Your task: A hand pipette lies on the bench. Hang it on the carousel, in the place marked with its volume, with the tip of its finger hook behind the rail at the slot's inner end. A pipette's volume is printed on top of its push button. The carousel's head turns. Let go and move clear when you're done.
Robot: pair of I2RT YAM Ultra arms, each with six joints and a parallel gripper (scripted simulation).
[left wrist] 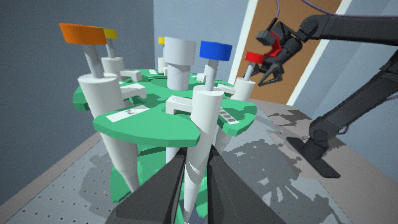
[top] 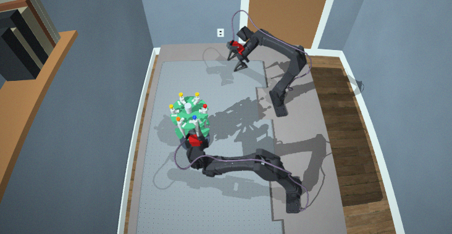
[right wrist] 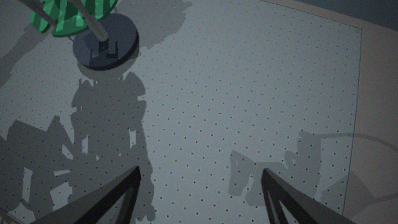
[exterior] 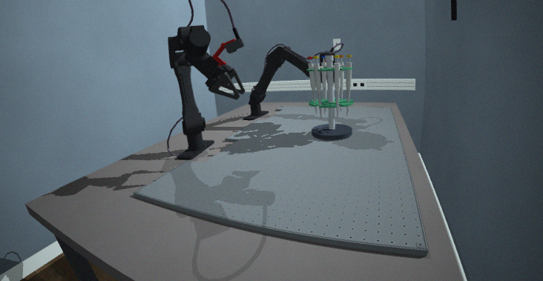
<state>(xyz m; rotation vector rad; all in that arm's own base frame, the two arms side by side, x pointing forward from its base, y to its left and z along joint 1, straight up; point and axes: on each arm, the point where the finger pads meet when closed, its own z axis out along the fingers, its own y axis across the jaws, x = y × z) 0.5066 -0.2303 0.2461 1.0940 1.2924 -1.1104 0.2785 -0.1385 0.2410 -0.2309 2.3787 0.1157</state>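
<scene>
Right now the white hand pipette is 30 mm below my left hand and 10 mm ahead of it.
</scene>
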